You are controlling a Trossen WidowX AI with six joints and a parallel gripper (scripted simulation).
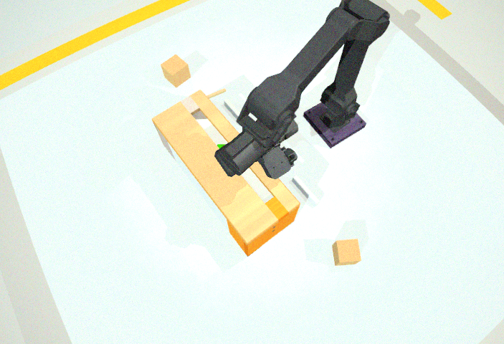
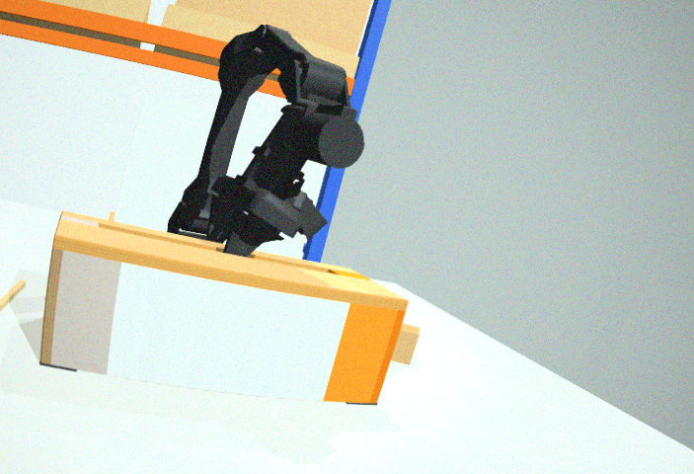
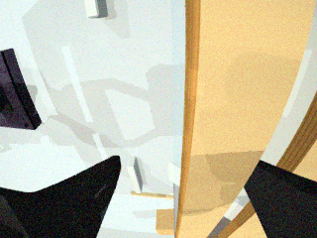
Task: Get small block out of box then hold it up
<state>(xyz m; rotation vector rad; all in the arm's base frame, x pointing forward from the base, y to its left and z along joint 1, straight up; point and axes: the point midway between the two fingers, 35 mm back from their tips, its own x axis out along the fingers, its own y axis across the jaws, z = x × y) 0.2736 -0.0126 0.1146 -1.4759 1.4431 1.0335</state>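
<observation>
The long wooden box lies 40 mm below my gripper tip, 30 mm ahead of it and 10 mm to the right of it. Round my gripper tip: green block: 50 mm ahead, 40 mm to the right, 20 mm below; then tan cube: 380 mm to the right, 80 mm below, 10 mm behind; then thin wooden stick: 270 mm to the right, 100 mm below.
</observation>
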